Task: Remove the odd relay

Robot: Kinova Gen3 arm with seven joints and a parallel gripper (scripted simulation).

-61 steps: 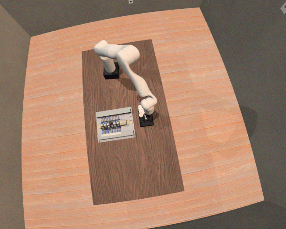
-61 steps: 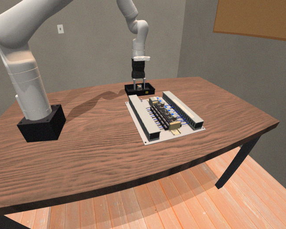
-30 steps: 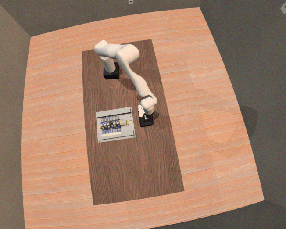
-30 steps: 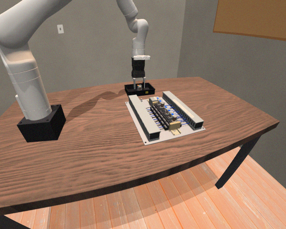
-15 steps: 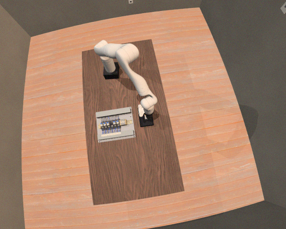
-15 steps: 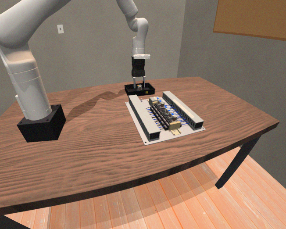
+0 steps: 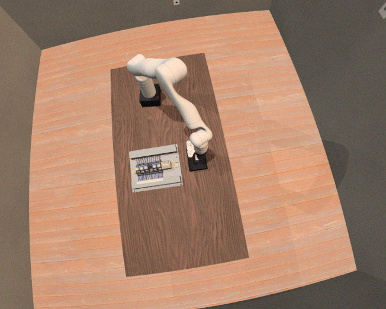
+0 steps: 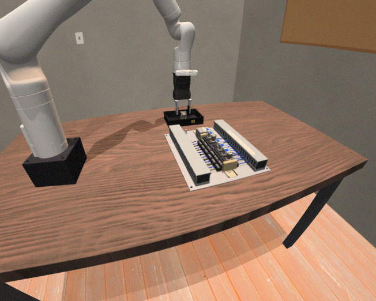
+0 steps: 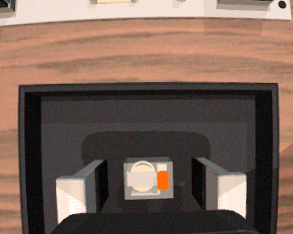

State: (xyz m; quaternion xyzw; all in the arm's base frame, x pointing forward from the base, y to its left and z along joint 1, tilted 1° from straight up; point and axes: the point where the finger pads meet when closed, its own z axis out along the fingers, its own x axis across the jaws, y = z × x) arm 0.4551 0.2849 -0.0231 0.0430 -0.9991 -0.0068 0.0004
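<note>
Now: the grey relay 3 cm below my hand. Also, from my hand: relay panel (27 cm to the right, 5 cm ahead, 3 cm below); then black parts tray (4 cm below).
</note>
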